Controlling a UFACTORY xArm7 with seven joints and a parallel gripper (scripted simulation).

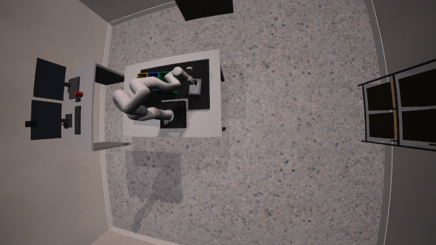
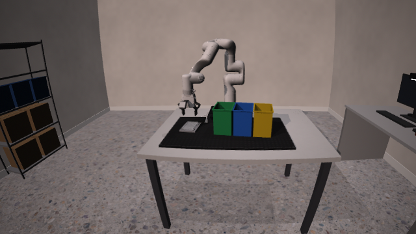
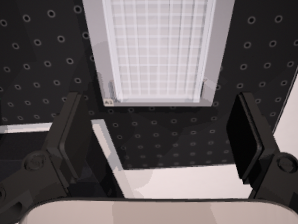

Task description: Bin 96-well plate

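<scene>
My hand is 90 mm above the 96-well plate. Also, from my hand: green bin (250 mm to the left, 20 mm below, 10 mm behind); grey plate nest (100 mm below); blue bin (380 mm to the left, 20 mm below, 10 mm behind).
</scene>
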